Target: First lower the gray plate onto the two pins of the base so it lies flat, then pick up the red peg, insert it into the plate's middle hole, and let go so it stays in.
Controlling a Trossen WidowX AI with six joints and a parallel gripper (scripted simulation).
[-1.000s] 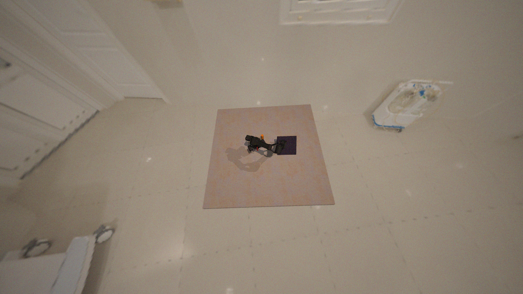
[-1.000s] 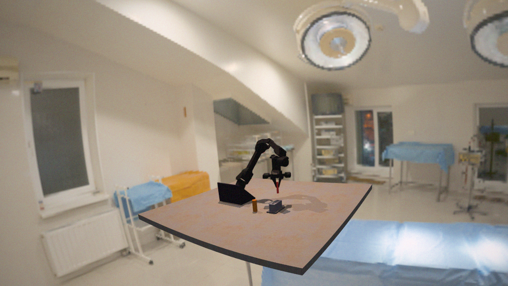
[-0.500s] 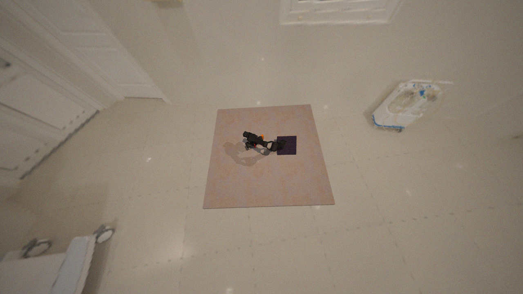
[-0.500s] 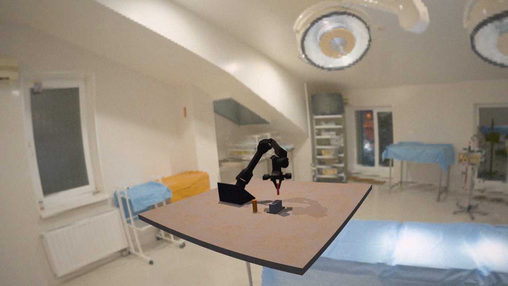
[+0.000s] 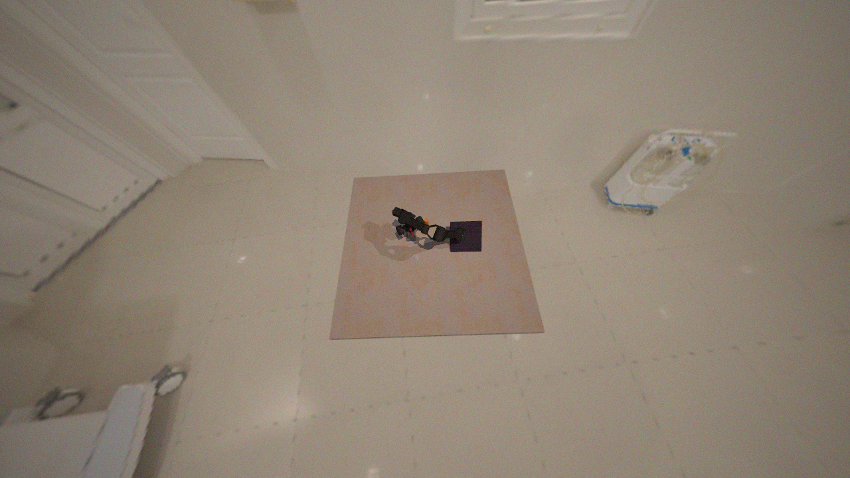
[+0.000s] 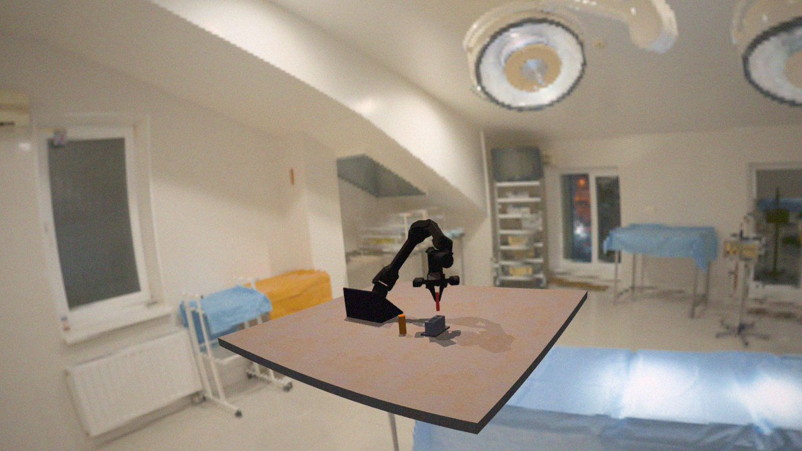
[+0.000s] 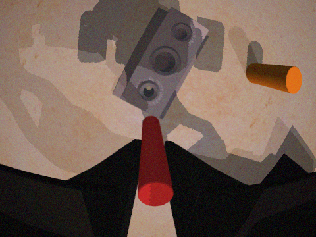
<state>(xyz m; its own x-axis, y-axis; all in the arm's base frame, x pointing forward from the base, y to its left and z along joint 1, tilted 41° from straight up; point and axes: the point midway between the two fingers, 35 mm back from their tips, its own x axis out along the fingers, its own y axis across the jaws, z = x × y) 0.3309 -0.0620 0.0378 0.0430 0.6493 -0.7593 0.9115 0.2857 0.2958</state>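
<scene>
Now: the gray plate 7 cm below my gripper tip, 5 cm to the right of it and 1 cm ahead of it. From my gripper tip the other things lie so: orange peg (11 cm to the right, 11 cm behind, 8 cm below); gray base (11 cm below, 5 cm to the right, 1 cm ahead); red peg (right at my gripper tip).
</scene>
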